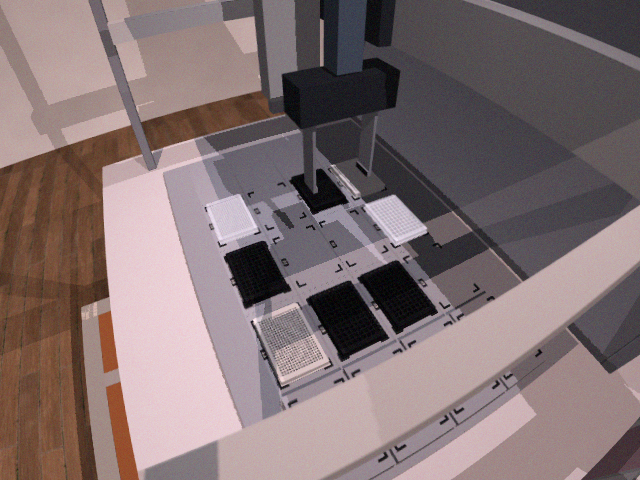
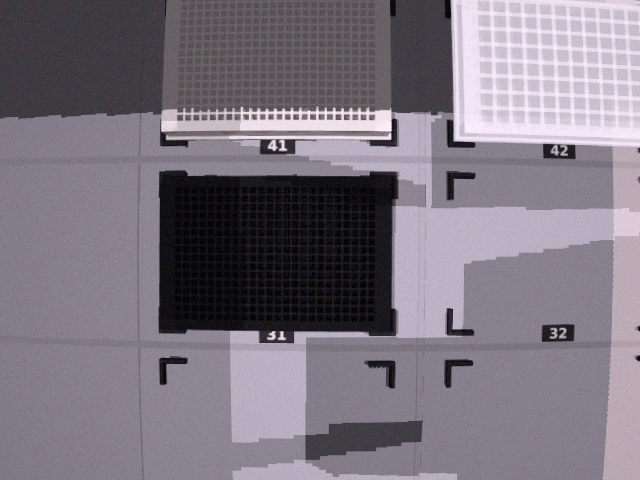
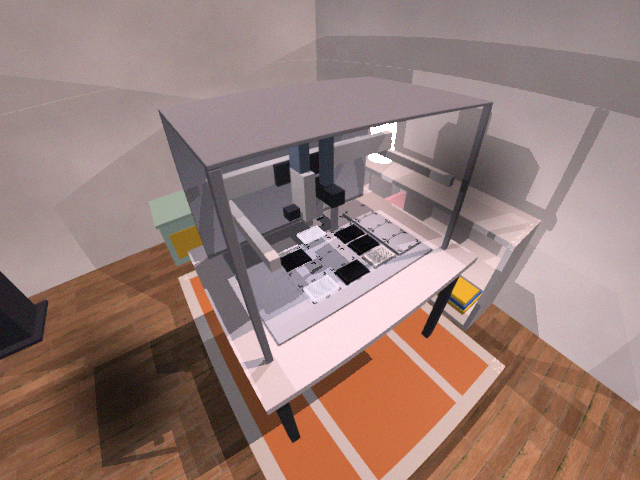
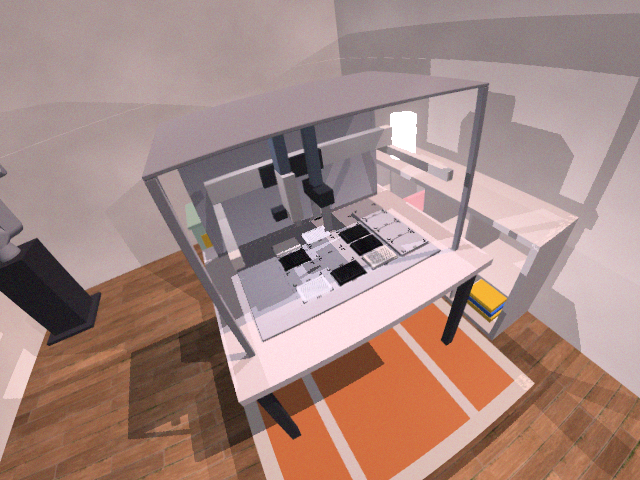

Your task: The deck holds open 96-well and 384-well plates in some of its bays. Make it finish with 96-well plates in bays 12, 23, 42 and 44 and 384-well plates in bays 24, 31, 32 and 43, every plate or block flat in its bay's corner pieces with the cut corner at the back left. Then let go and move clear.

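Pixels of known places: gripper, between the fingertips: [image 1: 338, 178] [image 3: 326, 224] [image 4: 323, 224]; robot's base, origin of its link: [image 1: 206, 208] [image 3: 314, 303] [image 4: 304, 303].
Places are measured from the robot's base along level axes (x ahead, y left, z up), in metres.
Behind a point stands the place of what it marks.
Observation:
My gripper [image 1: 339, 182] @[x 0.220, y 0.220, z 0.160 m] [image 3: 333, 227] @[x 0.220, y 0.220, z 0.160 m] hangs high above the back left of the deck, jaws apart with no plate between them; I cannot tell exactly which bay is under it. A black 384-well plate [image 2: 276, 253] @[x 0.065, y 0.257, z 0.014 m] [image 1: 323, 198] @[x 0.105, y 0.251, z 0.012 m] sits flat in bay 31. A white 384-well plate [image 2: 276, 121] @[x 0.065, y 0.328, z 0.014 m] [image 1: 345, 180] @[x 0.073, y 0.326, z 0.015 m] lies in bay 41, mostly shadowed. A white 96-well plate [image 1: 395, 218] @[x 0.232, y 0.362, z 0.012 m] [image 2: 558, 67] @[x 0.223, y 0.363, z 0.011 m] is in bay 42. White 384-well plates are in bay 11 [image 1: 231, 217] @[x 0.072, y 0.043, z 0.014 m] and bay 13 [image 1: 292, 341] @[x 0.397, y 0.046, z 0.014 m]. Black 96-well plates lie in bays 12 [image 1: 256, 272] @[x 0.237, y 0.043, z 0.014 m], 23 [image 1: 346, 317] @[x 0.395, y 0.148, z 0.010 m] and 33 [image 1: 397, 294] @[x 0.395, y 0.255, z 0.007 m]. Cut corners are unclear.
The parked pipetting stage [image 3: 303, 196] [image 4: 288, 196] stands beside the gripper. Enclosure posts [image 3: 235, 258] [image 4: 467, 170] and a pale front beam [image 1: 439, 330] frame the deck. Bay 32's label [image 2: 557, 333] @[x 0.227, y 0.211, z 0.000 m] shows beside bay 31.

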